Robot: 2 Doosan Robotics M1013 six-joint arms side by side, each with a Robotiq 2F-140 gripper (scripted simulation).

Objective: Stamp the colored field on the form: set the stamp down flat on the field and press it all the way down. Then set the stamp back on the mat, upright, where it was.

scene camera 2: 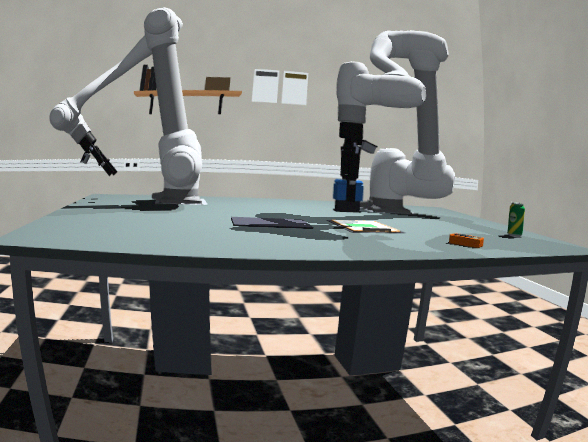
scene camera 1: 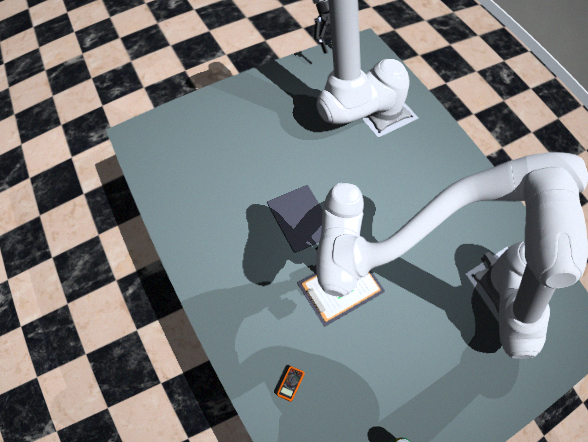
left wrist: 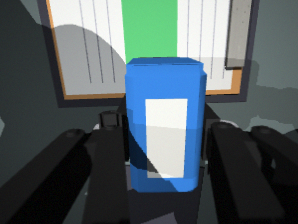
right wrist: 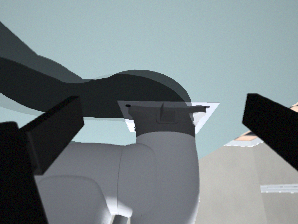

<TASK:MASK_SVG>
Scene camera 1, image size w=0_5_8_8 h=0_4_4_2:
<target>dark mat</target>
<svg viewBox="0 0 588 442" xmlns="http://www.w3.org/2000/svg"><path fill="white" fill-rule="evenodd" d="M308 185L267 201L295 253L319 243L321 237L323 209Z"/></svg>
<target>form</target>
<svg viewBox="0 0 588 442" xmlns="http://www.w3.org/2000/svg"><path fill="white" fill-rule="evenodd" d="M385 292L371 270L366 276L361 277L352 292L344 297L326 294L318 284L316 273L297 282L324 327Z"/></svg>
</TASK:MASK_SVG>
